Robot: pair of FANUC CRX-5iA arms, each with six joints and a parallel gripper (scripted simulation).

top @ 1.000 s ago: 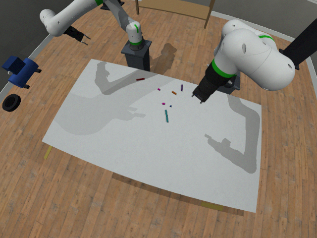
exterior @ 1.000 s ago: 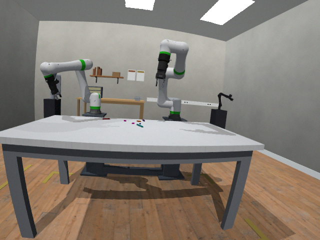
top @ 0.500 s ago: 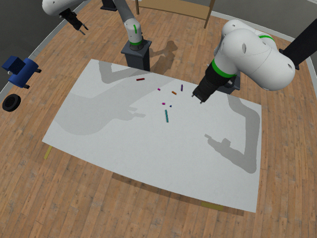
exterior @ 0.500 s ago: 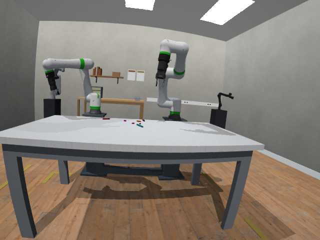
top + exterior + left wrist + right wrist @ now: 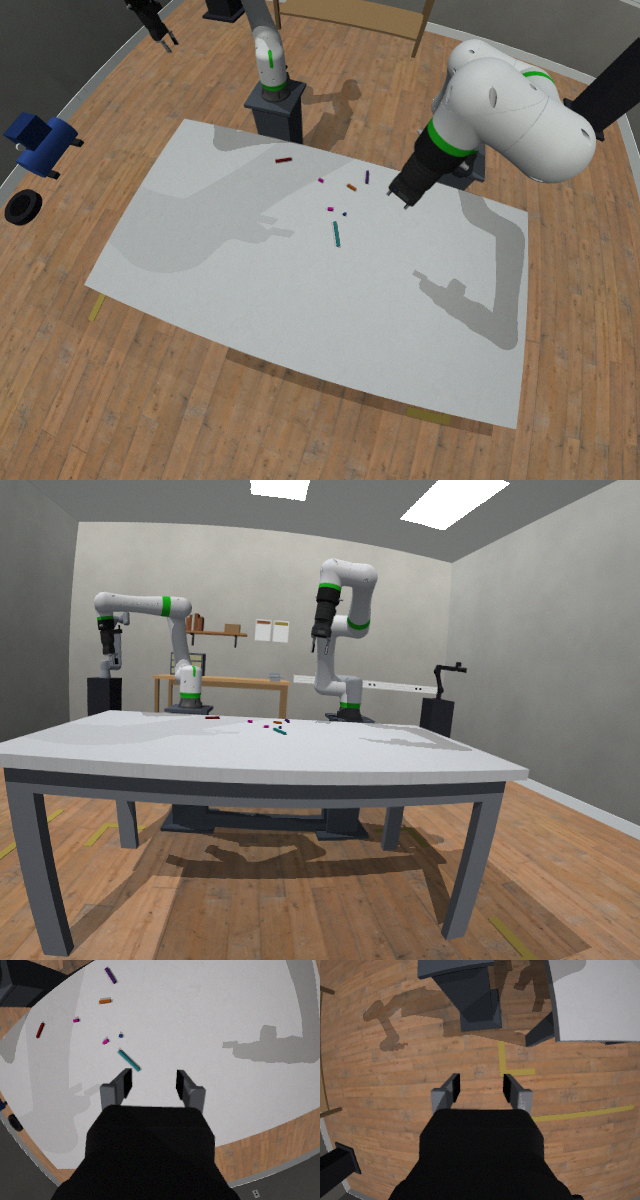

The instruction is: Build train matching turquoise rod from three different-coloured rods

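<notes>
My left gripper is now 20 cm past the orange rod, 15 cm to the left of it and 34 cm above it. From my left hand the other things lie so: purple rod: 27 cm behind, 11 cm to the right, 34 cm below; then turquoise rod: 2 cm ahead, 14 cm to the right, 34 cm below; then blue rod: 7 cm behind, 14 cm to the right, 34 cm below.
</notes>
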